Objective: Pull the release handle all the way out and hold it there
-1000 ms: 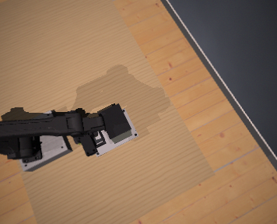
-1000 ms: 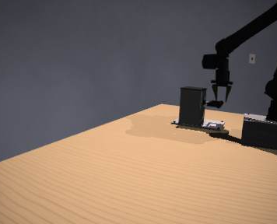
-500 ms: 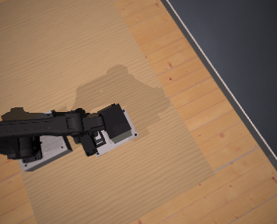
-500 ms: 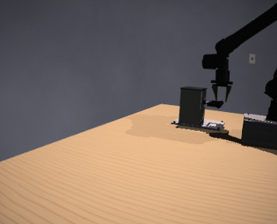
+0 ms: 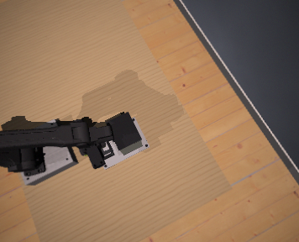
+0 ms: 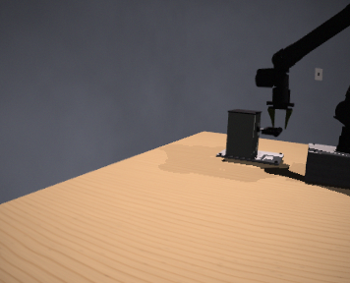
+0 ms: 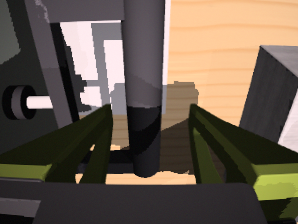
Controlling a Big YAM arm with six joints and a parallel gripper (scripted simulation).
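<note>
My gripper is now 12 cm above the baseplate, 10 cm short of it and 2 cm to the right of it.
</note>
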